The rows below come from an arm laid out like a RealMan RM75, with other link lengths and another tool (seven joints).
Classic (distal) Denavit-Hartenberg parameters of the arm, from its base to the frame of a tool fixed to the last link. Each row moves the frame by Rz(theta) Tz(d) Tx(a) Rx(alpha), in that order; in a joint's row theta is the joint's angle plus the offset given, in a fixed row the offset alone. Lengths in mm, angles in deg.
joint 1: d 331.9; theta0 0; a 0; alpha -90
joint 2: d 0; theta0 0; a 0; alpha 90
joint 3: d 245.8; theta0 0; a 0; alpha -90
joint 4: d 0; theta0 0; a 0; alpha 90
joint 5: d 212.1; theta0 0; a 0; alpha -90
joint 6: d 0; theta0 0; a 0; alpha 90
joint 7: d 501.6; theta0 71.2; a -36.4; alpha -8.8
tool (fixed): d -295; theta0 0; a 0; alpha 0
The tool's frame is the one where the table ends.
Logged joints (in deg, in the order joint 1, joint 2, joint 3, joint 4, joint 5, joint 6, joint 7), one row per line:
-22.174 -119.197 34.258 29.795 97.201 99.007 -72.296
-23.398 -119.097 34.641 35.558 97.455 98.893 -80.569
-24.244 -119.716 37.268 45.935 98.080 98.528 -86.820
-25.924 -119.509 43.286 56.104 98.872 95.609 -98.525
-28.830 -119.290 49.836 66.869 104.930 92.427 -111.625
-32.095 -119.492 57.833 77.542 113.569 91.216 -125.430
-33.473 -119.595 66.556 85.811 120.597 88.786 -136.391
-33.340 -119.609 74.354 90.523 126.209 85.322 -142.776
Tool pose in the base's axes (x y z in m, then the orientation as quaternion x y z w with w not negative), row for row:
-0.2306 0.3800 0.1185 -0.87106 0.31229 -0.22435 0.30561
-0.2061 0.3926 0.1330 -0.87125 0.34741 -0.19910 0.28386
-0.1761 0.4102 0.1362 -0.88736 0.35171 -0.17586 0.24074
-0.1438 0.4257 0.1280 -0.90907 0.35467 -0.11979 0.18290
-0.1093 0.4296 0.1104 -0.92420 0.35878 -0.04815 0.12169
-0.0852 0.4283 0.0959 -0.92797 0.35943 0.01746 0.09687
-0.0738 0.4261 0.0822 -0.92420 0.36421 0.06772 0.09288
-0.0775 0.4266 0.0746 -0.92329 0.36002 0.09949 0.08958
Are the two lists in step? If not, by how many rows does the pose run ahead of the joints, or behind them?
The pose runs 1 row ahead of the joints: the pose in row i belongs to the joints in row i + 1.
